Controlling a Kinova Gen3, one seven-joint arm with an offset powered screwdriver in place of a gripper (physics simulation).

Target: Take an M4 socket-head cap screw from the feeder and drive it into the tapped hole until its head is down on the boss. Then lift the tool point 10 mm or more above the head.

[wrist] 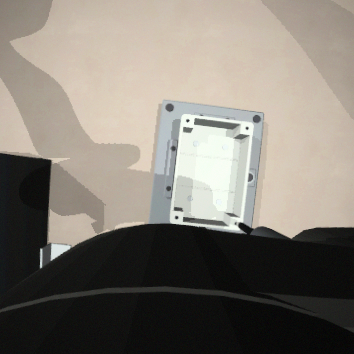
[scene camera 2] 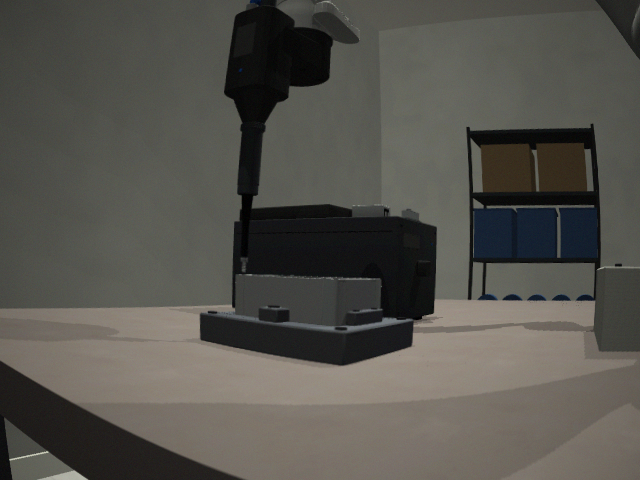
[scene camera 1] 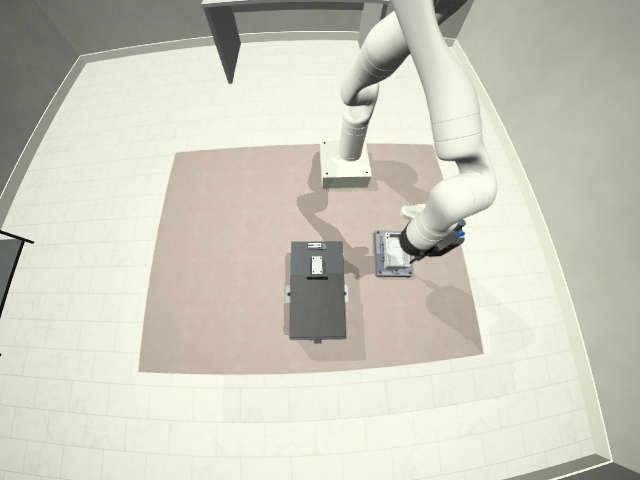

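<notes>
The powered screwdriver (scene camera 1: 412, 261) (scene camera 2: 244, 258) (wrist: 241, 226) points down over a corner of the open-topped light housing (scene camera 1: 387, 251) (scene camera 2: 289, 297) (wrist: 178, 170). A small silvery screw (scene camera 2: 244, 265) shows at its bit tip, upright, its lower end close above the housing's rim; the gap is too small to judge exactly. In the wrist view the dark bit reaches the near right corner boss, where it partly hides the hole. Other corner bosses show dark holes. The feeder (scene camera 1: 316, 310) (scene camera 2: 330, 248) (wrist: 25, 220) is a dark box beside the housing, with a white plate on top.
The housing sits on a grey fixture plate (scene camera 1: 379, 260) (scene camera 2: 273, 341) (wrist: 212, 110) with low clamp blocks. The arm's pale base block (scene camera 1: 346, 181) (scene camera 2: 617, 310) stands on the table at the back. A shelf rack (scene camera 2: 532, 260) with boxes stands beyond the table.
</notes>
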